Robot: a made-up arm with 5 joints.
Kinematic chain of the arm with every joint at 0, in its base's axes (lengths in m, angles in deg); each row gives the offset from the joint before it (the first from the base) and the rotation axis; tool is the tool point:
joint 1: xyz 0 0 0.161 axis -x
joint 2: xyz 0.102 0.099 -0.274 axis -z
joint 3: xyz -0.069 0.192 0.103 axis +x
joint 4: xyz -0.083 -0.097 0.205 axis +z
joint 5: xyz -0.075 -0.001 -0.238 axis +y
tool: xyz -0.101 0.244 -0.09
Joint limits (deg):
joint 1: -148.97..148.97
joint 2: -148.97..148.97
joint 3: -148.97..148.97
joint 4: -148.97..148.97
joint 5: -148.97..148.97
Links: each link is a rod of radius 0.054 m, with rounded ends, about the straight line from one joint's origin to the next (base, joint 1, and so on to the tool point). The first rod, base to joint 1, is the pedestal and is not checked.
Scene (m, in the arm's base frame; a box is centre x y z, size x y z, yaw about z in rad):
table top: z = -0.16
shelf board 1: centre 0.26 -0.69 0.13 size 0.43 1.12 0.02 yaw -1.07
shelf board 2: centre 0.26 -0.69 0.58 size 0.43 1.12 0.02 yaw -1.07
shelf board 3: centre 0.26 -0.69 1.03 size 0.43 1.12 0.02 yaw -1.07
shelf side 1: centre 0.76 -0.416 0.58 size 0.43 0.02 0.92 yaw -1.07
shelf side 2: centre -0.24 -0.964 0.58 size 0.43 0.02 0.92 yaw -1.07
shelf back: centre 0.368 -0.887 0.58 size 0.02 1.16 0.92 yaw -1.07
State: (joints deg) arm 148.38 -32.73 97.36 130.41 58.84
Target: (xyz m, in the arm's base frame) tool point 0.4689 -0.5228 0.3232
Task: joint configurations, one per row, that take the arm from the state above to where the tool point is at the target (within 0.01 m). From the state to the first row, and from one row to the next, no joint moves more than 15 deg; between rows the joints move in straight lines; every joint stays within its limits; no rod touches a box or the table.
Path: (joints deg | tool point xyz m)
1: 148.44 -17.81 99.23 126.10 63.46 | -0.1904 -0.5175 0.5130
2: 148.50 -2.89 101.10 121.80 68.08 | -0.1650 -0.5715 0.4684
3: 148.56 12.02 102.97 117.49 72.69 | -0.1210 -0.6214 0.4236
4: 148.62 26.94 104.84 113.19 77.31 | -0.0587 -0.6624 0.3817
5: 148.67 41.86 106.71 108.88 81.93 | 0.0200 -0.6899 0.3456
6: 148.73 56.78 108.58 104.58 86.55 | 0.1108 -0.6995 0.3184
7: 148.79 71.69 110.45 100.27 91.16 | 0.2082 -0.6881 0.3019
8: 148.85 86.61 112.32 95.96 95.78 | 0.3052 -0.6543 0.2974
9: 148.91 101.53 114.19 91.66 100.40 | 0.3945 -0.5983 0.3049
10: 148.97 116.45 116.06 87.35 105.02 | 0.4689 -0.5228 0.3232

